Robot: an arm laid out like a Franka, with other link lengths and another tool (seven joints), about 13 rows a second.
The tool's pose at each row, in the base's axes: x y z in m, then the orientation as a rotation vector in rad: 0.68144, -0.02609, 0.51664, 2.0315, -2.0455, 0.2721; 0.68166, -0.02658, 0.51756, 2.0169, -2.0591, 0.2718; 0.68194, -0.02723, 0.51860, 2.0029, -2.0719, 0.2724; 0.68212, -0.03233, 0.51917, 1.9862, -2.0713, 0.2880; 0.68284, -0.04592, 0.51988, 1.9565, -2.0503, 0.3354; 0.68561, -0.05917, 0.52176, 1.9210, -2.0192, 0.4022; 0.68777, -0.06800, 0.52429, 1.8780, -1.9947, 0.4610; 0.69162, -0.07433, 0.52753, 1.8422, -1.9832, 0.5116; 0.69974, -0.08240, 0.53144, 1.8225, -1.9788, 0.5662; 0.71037, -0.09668, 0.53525, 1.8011, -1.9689, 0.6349; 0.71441, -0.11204, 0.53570, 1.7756, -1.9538, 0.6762; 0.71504, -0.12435, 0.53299, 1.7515, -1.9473, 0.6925
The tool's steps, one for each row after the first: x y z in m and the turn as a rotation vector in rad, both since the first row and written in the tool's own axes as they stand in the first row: 0.00074, -0.00019, -0.00074, -0.0026, 0.0000, 0.0134; 0.00168, -0.00044, -0.00154, -0.0047, 0.0005, 0.0263; 0.00671, -0.00066, -0.00056, -0.0052, 0.0158, 0.0345; 0.01988, -0.00153, 0.00283, -0.0028, 0.0621, 0.0406; 0.03308, -0.00439, 0.00492, 0.0050, 0.1246, 0.0458; 0.04226, -0.00657, 0.00508, 0.0086, 0.1837, 0.0576; 0.04927, -0.01036, 0.00374, 0.0171, 0.2282, 0.0727; 0.05814, -0.01843, 0.00211, 0.0397, 0.2611, 0.0849; 0.07290, -0.02908, 0.00234, 0.0693, 0.3023, 0.0965; 0.08768, -0.03330, 0.00637, 0.0786, 0.3387, 0.1045; 0.09860, -0.03420, 0.01264, 0.0757, 0.3608, 0.1142
